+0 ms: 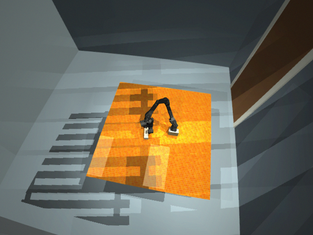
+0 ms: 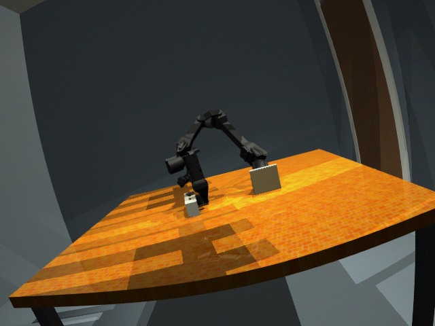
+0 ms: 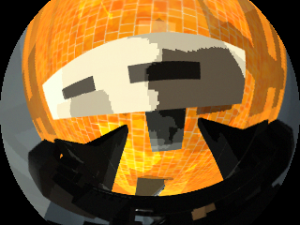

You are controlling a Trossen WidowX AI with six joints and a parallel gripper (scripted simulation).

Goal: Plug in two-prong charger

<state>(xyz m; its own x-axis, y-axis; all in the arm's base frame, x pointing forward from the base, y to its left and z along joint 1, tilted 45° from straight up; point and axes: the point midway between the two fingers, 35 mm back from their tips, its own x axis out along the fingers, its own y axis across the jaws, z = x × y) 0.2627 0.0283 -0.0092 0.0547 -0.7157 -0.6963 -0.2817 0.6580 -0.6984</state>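
The dark two-prong charger is 3 cm ahead of my gripper tip, 1 cm to the left of it and 1 cm above it.
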